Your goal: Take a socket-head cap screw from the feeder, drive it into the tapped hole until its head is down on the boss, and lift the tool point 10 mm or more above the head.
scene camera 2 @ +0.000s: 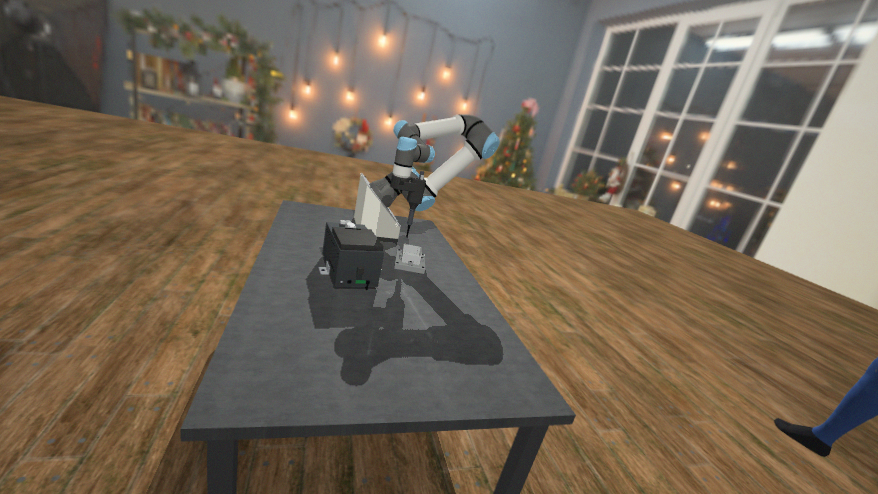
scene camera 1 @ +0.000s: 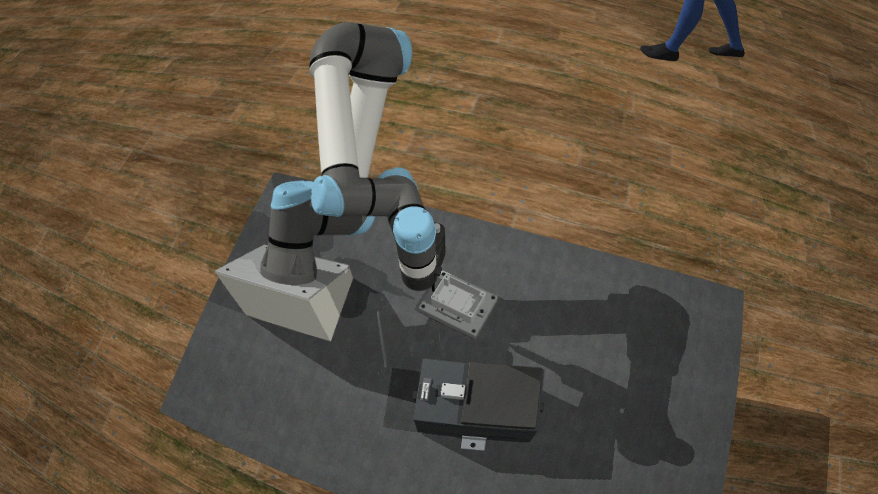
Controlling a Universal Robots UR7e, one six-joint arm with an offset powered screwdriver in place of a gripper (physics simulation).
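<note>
My gripper, a dark offset screwdriver (scene camera 1: 434, 289) (scene camera 2: 407, 235), points straight down at the housing's corner nearest the robot base. In scene camera 2 its tip shows a little above the housing. The arm's wrist hides most of the tool in scene camera 1. The light grey housing (scene camera 1: 455, 297) (scene camera 2: 410, 258) is an open box on a flat plate with bosses and holes at its corners. The dark feeder (scene camera 1: 502, 393) (scene camera 2: 357, 264) stands apart from it, with small pale metal parts on its top. A screw at the tip or in a hole is too small to make out.
The robot base stands on a pale wedge-shaped pedestal (scene camera 1: 285, 310) (scene camera 2: 370, 211) on the dark table (scene camera 1: 208, 380) (scene camera 2: 392, 399). A small bracket (scene camera 1: 472, 443) (scene camera 2: 323, 269) sticks out at the feeder's side. A person's legs (scene camera 1: 686, 27) (scene camera 2: 850, 405) show beyond the table.
</note>
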